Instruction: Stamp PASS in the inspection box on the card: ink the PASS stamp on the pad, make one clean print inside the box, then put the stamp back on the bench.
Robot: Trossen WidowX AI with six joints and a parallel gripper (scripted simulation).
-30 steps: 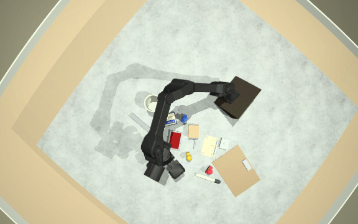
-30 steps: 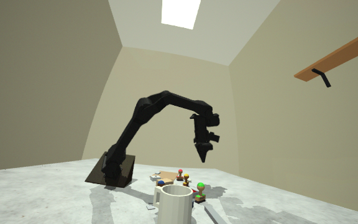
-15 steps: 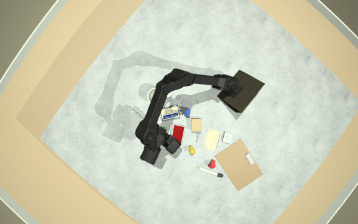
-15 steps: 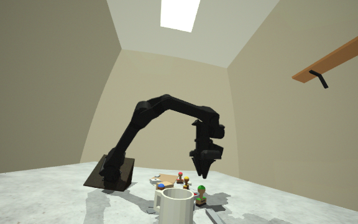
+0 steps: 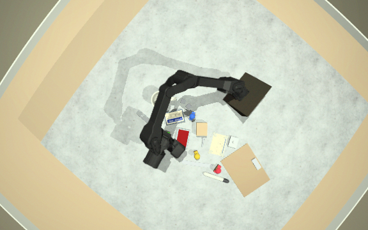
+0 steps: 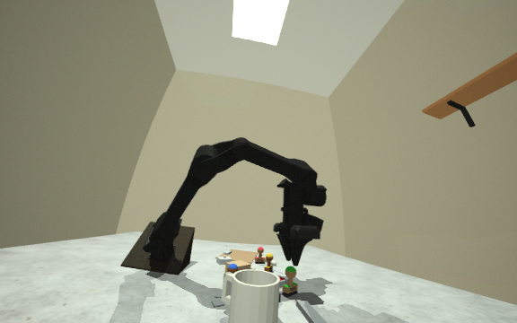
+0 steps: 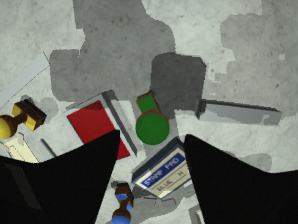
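The green-knobbed stamp lies 6 cm below my gripper tip. Also, from my gripper tip: grey bar: 1 cm ahead, 12 cm to the right, 7 cm below; red ink pad: 5 cm behind, 6 cm to the left, 7 cm below; blue-and-white box: 9 cm behind, 4 cm to the right, 6 cm below.
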